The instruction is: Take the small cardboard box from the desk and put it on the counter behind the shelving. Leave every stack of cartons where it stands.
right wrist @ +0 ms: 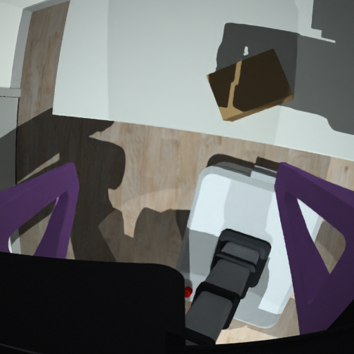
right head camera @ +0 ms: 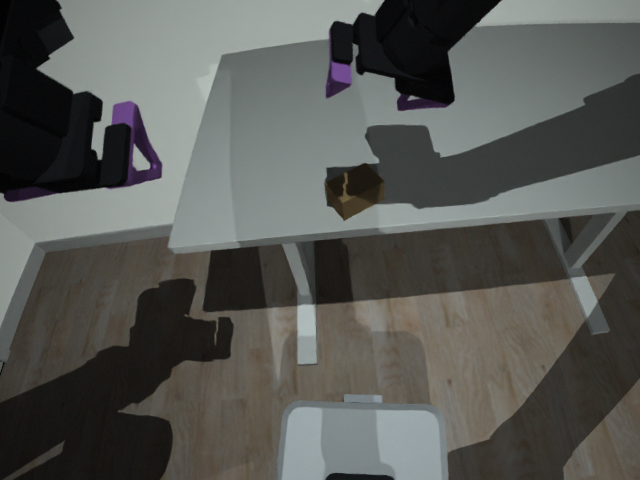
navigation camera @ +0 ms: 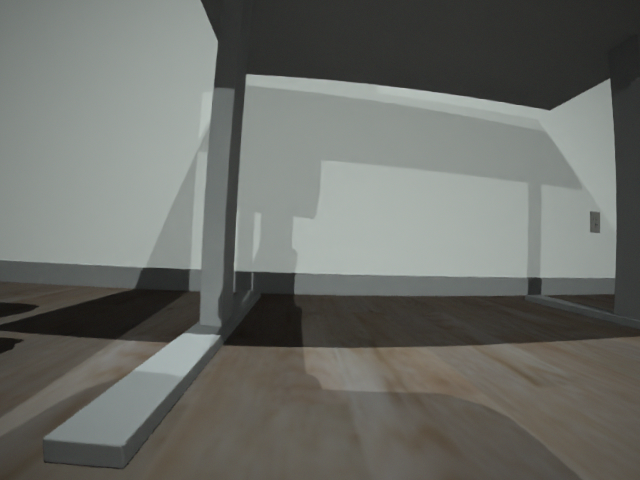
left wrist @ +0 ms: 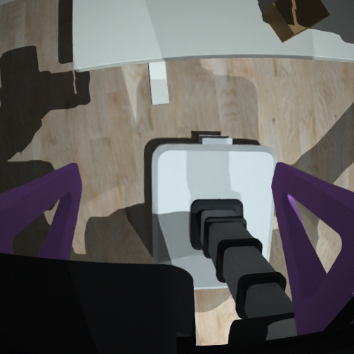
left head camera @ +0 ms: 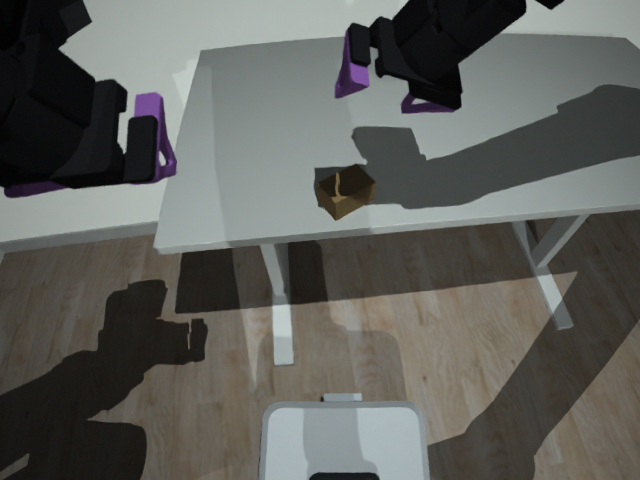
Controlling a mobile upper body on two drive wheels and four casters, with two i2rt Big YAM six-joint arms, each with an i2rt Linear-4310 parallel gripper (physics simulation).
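Places are measured from the left arm's base along level axes (x ahead, y left, z up), in centimetres.
Pixels of known places: left gripper, fingertip midpoint: (right head camera: 121, 176) (left head camera: 129, 172); right gripper, fingertip midpoint: (right head camera: 364, 99) (left head camera: 370, 101).
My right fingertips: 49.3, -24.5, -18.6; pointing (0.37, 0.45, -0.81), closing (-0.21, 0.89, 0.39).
Observation:
Behind a point stands the place of what it marks, as x, y, z.
The small brown cardboard box (left head camera: 346, 196) @(53.4, -22.1, -41.0) (right head camera: 357, 196) @(53.6, -22.8, -41.3) (left wrist: 300, 20) (right wrist: 257, 85) sits on the light grey desk (left head camera: 258, 113) @(85.6, -1.8, -46.0) (right head camera: 273, 113) @(86.3, -1.6, -46.0) (left wrist: 110, 30) (right wrist: 82, 60), near the edge facing me, partly in shadow. My left gripper (left head camera: 92, 180) (right head camera: 80, 183) (left wrist: 176, 173) is open and empty, left of the desk in both head views. My right gripper (left head camera: 371, 103) @(49.3, -24.5, -18.6) (right head camera: 363, 102) @(49.3, -24.5, -18.6) (right wrist: 176, 173) is open and empty, raised over the desk, above the box in the head pictures and apart from it. The counter, the shelving and the carton stacks do not show.
My white base (left head camera: 284, 439) @(20.0, -4.1, -115.0) (right head camera: 302, 439) @(19.7, -4.1, -115.0) (left wrist: 170, 175) (right wrist: 220, 192) stands in front of the desk. Desk legs (left head camera: 282, 330) (right head camera: 307, 330) (navigation camera: 217, 206) @(81.6, 3.0, -111.7) reach down to floor bars. A wall (left head camera: 129, 31) @(123.5, 43.9, -37.8) (navigation camera: 103, 129) @(119.4, 76.7, -73.6) runs behind the desk. Arm shadows fall across desk and floor.

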